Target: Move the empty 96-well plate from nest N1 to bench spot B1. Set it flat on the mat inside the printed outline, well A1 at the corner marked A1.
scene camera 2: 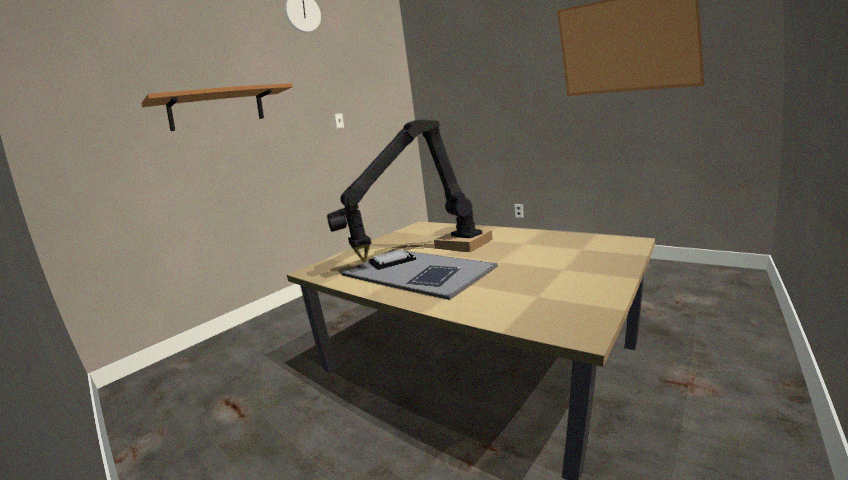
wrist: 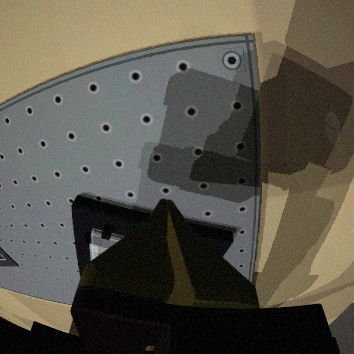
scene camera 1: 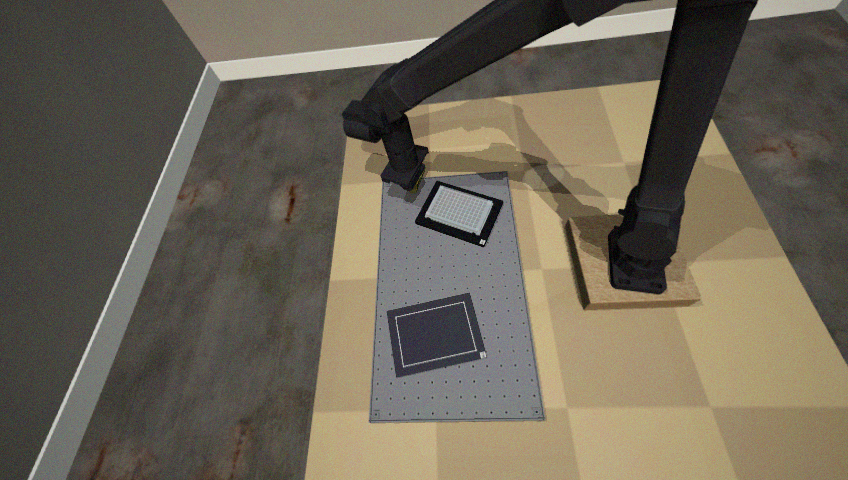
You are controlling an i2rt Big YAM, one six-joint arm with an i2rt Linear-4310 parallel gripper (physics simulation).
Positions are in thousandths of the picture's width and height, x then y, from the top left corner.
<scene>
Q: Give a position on a dark nest pad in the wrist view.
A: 244, 603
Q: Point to a dark nest pad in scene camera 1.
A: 587, 426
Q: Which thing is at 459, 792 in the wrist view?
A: The gripper.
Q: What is the gripper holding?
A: Nothing.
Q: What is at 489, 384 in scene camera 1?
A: The gripper.
</scene>
